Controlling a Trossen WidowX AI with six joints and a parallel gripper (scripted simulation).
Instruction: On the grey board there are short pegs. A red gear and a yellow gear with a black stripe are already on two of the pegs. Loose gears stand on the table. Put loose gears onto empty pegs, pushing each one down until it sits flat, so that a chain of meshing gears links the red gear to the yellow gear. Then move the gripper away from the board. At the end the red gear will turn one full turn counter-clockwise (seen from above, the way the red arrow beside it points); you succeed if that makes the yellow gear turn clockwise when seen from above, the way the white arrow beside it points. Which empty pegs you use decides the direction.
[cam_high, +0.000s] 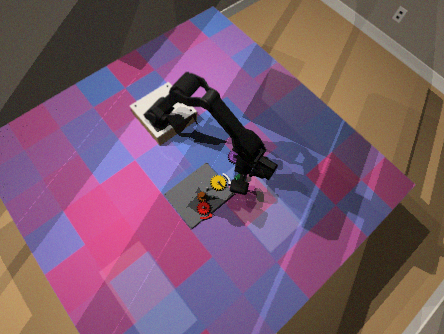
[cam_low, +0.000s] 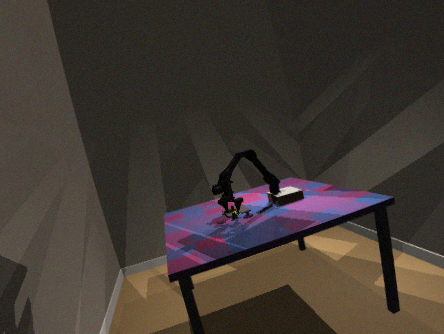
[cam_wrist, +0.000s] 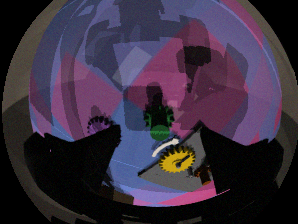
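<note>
Now: the green gear 2 cm below my gripper tip. The rest, counted from my gripper tip: purple gear (9 cm behind, 5 cm to the left, 2 cm below); then yellow gear (8 cm to the right, 4 cm behind, 2 cm below); then orange gear (16 cm to the right, 3 cm behind, 1 cm below).
</note>
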